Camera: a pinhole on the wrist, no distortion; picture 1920 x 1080 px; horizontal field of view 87.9 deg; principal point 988.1 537.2 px. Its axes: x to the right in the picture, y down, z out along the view. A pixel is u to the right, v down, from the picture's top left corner.
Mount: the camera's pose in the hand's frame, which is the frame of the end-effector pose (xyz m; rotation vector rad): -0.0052 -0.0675 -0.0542 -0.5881 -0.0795 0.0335
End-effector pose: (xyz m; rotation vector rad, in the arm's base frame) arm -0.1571 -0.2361 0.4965 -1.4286 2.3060 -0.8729
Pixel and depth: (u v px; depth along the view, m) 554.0 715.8 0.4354
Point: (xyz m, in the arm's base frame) -0.0761 -0.0433 0.1431
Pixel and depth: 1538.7 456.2 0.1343
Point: -0.1488 -0.3095 0.4467
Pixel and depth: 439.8 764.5 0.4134
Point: -0.0747 -0.0016 0.1641
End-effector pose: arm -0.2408 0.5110 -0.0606 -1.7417 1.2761 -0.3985
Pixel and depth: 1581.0 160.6 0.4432
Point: 0.1164 0.5154 -0.3827
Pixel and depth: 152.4 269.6 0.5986
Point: -0.1806 1.2305 -0.2743
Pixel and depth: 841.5 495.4 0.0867
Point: -0.2244 0.5433 -0.0456
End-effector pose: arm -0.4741 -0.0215 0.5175 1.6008 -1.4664 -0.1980
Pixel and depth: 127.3 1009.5 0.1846
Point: -0.6193 0.1258 0.4835
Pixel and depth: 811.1 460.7 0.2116
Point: -0.5985 -0.0301 0.4427
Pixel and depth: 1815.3 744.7 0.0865
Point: -0.4653 -0.0779 0.5365
